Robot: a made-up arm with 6 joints. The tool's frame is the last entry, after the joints.
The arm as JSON. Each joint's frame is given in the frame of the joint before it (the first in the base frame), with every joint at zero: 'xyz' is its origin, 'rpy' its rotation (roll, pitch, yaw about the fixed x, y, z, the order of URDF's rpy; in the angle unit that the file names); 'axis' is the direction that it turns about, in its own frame. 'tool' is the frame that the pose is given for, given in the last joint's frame.
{
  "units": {
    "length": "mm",
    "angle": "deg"
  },
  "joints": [
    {
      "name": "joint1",
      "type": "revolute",
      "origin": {
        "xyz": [
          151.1,
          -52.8,
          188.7
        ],
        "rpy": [
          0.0,
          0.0,
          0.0
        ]
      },
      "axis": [
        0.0,
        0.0,
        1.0
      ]
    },
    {
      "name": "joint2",
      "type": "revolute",
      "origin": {
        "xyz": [
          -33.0,
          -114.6,
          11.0
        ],
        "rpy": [
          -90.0,
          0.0,
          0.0
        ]
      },
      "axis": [
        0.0,
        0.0,
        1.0
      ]
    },
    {
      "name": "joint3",
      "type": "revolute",
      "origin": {
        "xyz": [
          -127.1,
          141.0,
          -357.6
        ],
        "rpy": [
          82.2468,
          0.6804,
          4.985
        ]
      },
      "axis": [
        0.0,
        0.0,
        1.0
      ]
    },
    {
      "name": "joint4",
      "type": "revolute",
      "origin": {
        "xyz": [
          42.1,
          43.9,
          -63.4
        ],
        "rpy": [
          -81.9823,
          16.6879,
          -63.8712
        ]
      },
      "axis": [
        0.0,
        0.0,
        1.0
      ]
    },
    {
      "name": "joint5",
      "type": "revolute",
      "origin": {
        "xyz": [
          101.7,
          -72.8,
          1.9
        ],
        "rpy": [
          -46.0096,
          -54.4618,
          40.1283
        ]
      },
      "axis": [
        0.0,
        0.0,
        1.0
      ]
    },
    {
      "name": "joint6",
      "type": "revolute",
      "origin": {
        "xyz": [
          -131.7,
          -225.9,
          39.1
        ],
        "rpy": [
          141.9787,
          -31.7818,
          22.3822
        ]
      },
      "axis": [
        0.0,
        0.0,
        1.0
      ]
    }
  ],
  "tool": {
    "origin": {
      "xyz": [
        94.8,
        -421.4,
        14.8
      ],
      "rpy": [
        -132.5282,
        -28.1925,
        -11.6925
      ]
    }
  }
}
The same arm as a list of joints. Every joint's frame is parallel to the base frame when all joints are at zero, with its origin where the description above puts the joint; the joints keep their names.
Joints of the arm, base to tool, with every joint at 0 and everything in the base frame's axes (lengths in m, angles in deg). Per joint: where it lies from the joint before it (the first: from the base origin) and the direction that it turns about. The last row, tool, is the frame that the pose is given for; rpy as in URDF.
joint1: xyz 0.1511 -0.0528 0.1887 axis 0 0 1
joint2: xyz -0.033 -0.1146 0.011 axis 0 1 0
joint3: xyz -0.1271 -0.3576 -0.141 axis 0.087697 0.134896 0.986971
joint4: xyz 0.0364 0.0344 -0.0722 axis 0.914892 0.403697 -0.0011
joint5: xyz 0.048 -0.1039 0.0506 axis 0 1 0
joint6: xyz -0.0136 0.0391 0.2611 axis 0.738059 -0.669662 0.082595
tool: xyz -0.1014 -0.1806 -0.3793 rpy -78.63 40.95 3.39

